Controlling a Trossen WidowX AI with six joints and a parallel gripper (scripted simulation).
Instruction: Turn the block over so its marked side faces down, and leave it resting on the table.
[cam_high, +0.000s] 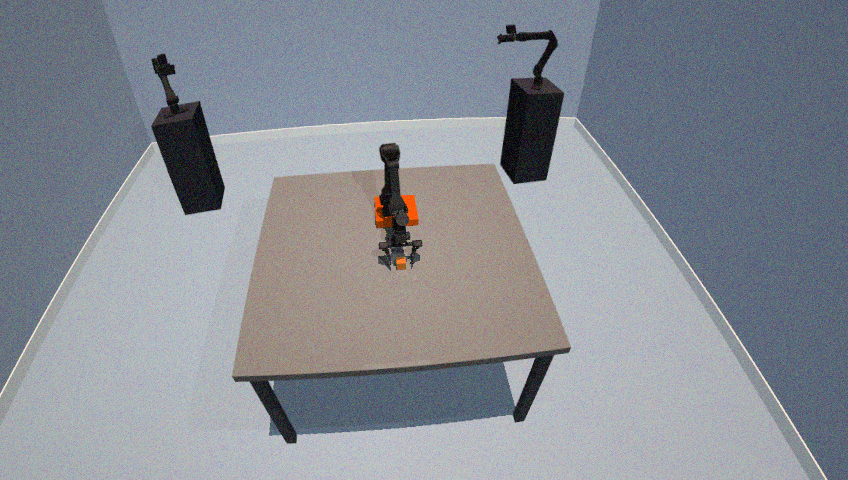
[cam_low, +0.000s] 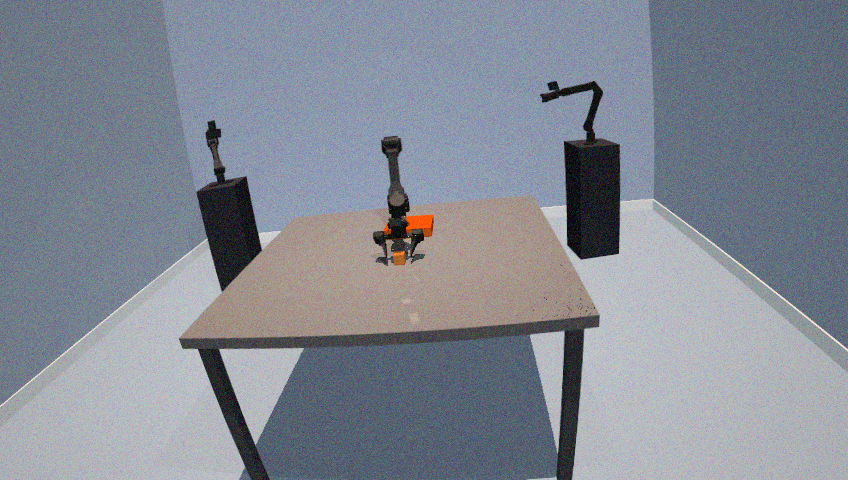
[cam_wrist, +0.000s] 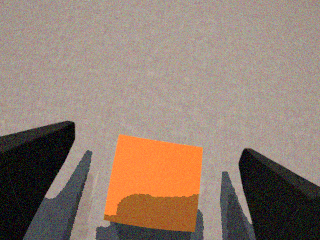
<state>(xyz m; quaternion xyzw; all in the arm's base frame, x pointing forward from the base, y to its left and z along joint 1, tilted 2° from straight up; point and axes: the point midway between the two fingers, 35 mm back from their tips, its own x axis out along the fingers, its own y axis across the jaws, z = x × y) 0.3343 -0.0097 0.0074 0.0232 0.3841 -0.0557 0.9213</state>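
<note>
The small orange block lies 30 mm behind my gripper tip and 10 mm below it.
</note>
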